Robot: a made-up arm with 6 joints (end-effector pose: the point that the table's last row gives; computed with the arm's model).
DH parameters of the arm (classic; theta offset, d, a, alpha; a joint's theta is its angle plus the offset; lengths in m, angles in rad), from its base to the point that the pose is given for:
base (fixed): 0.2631 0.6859 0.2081 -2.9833
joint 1: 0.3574 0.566 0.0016 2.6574
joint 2: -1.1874 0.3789 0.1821 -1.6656
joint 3: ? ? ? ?
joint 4: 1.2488 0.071 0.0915 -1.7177
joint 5: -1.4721 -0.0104 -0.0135 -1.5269
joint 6: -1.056 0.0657 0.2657 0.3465
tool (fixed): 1.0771 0.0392 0 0
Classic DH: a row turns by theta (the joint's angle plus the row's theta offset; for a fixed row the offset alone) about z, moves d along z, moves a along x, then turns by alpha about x.
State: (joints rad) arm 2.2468 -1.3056 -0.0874 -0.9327 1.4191 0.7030
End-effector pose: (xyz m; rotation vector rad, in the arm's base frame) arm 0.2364 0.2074 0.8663 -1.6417 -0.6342 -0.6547
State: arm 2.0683 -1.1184 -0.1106 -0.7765 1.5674 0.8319
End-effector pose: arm 0.1339 0.1753 0.8570 -1.5058 -0.9424 -0.5000
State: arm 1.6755 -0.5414 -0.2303 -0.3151 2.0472 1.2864
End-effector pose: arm 0.0418 -0.0416 0.7819 -1.0938 -1.3734 -0.2904
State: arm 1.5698 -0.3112 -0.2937 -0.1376 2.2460 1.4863
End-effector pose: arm 0.0930 -0.1150 0.7561 -0.9505 -1.3443 -0.2257
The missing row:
joint 3: -1.0366 0.0613 0.0114 1.301
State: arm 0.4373 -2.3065 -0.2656 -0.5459 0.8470 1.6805
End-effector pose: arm 0.0979 0.3313 0.8791 -0.9282 -0.9444 0.5124
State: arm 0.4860 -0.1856 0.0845 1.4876 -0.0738 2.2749
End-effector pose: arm 0.6251 0.0364 0.3749 -2.1205 1.6505 0.1400
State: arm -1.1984 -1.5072 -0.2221 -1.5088 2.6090 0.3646
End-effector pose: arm 0.1179 -0.2264 0.5981 -0.8292 2.3251 -0.5371
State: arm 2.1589 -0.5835 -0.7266 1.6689 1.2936 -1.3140
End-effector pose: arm 0.3433 0.1397 0.6268 -0.6444 -0.1669 1.1296
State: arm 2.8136 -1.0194 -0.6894 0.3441 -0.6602 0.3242
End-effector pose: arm 0.0415 0.1131 0.2965 1.3564 -1.4755 -1.9277
